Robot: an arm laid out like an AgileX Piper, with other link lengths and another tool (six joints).
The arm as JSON. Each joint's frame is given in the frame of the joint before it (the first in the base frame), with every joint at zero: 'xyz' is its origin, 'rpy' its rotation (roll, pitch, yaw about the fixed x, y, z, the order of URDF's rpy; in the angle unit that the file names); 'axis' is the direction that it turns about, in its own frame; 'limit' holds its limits. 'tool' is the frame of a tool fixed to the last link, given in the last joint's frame.
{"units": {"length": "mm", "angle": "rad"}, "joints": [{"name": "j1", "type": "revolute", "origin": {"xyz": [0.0, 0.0, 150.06], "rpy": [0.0, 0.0, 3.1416]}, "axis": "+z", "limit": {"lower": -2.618, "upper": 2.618}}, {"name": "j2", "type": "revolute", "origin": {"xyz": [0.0, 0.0, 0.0], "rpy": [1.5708, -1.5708, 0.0]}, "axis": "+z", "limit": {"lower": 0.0, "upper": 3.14}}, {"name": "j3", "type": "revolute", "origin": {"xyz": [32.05, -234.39, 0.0], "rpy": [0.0, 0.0, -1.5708]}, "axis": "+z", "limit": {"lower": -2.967, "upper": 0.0}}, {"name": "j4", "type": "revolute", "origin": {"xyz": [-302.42, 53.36, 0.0], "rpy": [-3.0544, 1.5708, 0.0]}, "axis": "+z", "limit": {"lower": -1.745, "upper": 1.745}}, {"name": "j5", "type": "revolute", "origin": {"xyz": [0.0, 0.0, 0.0], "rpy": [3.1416, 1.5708, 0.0]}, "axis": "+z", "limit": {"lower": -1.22, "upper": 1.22}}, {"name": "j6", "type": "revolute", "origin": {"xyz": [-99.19, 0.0, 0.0], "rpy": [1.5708, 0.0, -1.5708]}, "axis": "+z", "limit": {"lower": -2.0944, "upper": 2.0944}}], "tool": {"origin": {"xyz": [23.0, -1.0, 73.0], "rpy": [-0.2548, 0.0, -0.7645]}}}
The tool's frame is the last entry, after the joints.
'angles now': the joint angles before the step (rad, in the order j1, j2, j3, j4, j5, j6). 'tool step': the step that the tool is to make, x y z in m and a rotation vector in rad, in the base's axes. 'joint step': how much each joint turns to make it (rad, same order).
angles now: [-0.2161 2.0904 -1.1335 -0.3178 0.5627 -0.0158]
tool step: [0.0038 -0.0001 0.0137 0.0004 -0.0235 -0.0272]
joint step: [0.0000 -0.0379 0.0001 0.0107 0.0185 0.0158]
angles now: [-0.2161 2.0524 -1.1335 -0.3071 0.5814 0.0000]
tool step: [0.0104 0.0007 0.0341 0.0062 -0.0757 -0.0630]
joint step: [0.0000 -0.0934 0.0001 0.0284 0.0280 0.0385]
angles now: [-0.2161 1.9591 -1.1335 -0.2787 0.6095 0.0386]
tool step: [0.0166 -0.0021 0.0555 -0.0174 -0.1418 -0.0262]
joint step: [0.0001 -0.1434 0.0000 0.0102 0.0044 0.0203]
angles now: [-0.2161 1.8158 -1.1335 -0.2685 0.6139 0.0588]
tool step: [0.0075 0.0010 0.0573 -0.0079 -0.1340 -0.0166]
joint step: [0.0001 -0.1457 0.0000 0.0258 0.0137 0.0009]
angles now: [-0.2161 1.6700 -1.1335 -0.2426 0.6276 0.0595]
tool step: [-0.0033 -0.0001 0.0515 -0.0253 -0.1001 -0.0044]
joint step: [0.0000 -0.1330 0.0007 0.0010 0.0295 -0.0030]
